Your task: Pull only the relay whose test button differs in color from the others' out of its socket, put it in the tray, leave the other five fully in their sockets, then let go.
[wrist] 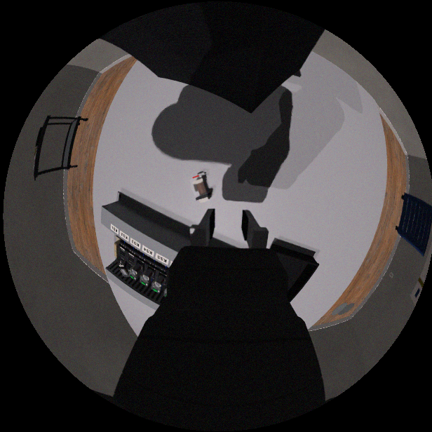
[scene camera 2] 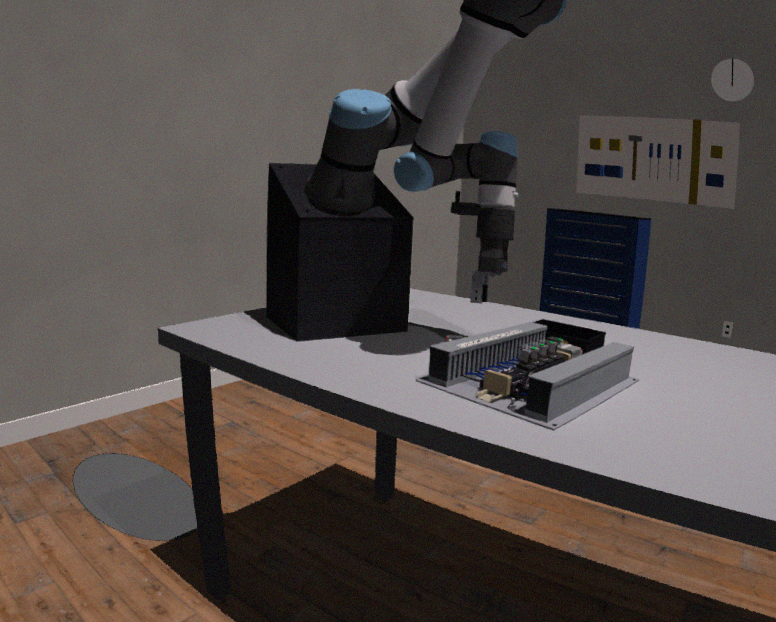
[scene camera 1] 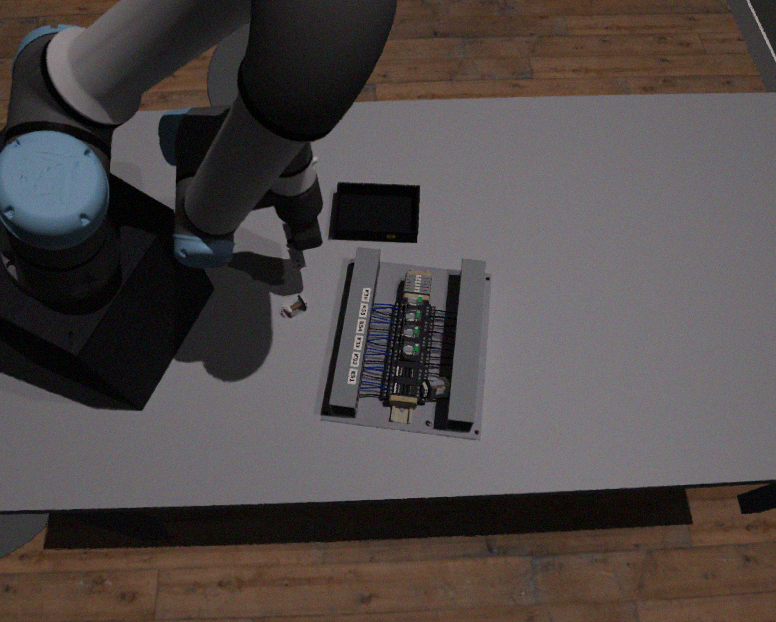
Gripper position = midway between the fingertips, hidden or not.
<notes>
I see my gripper (scene camera 2: pixel 478 302) and a panel (scene camera 1: pixel 372 411).
My gripper is seen too in the wrist view (wrist: pixel 228 218) and in scene camera 1 (scene camera 1: pixel 298 257). The panel is seen too in the wrist view (wrist: pixel 158 217).
</notes>
